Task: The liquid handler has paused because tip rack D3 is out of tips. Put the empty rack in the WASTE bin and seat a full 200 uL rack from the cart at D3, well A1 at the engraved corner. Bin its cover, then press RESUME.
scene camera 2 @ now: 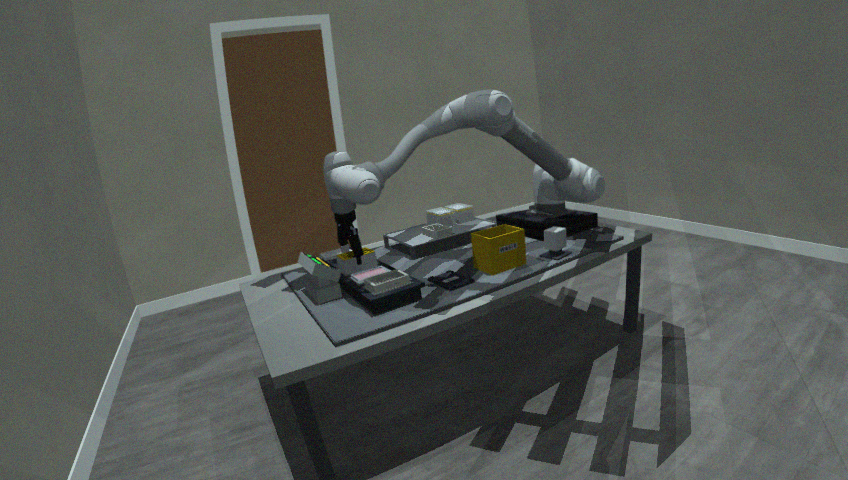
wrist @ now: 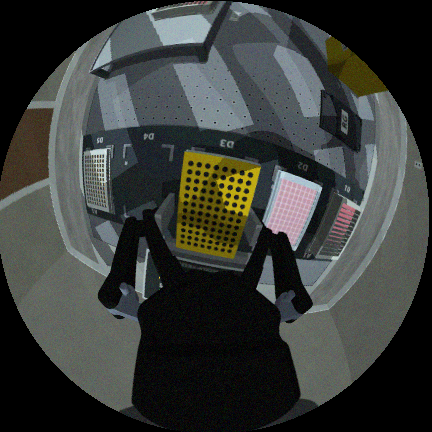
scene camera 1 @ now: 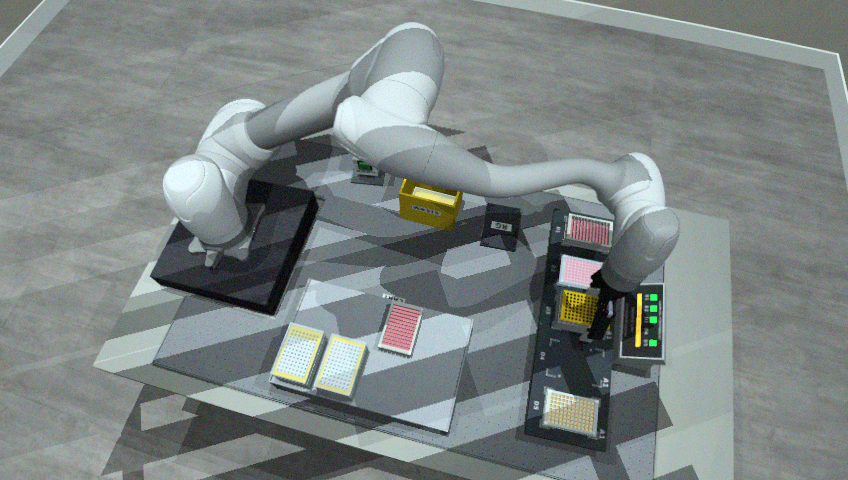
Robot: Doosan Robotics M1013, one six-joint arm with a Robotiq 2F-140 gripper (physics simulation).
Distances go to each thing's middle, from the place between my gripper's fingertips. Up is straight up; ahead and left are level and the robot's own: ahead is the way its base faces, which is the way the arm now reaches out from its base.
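Labels:
Tan rack (scene camera 1: 568,412): my gripper is 24 cm to the left of it and 3 cm past it. Counted from my hand, the yellow WASTE bin (scene camera 1: 413,208) is 30 cm to the left and 45 cm behind; the grey box with green face (scene camera 2: 555,239) is 40 cm to the left, 67 cm behind and 1 cm below.

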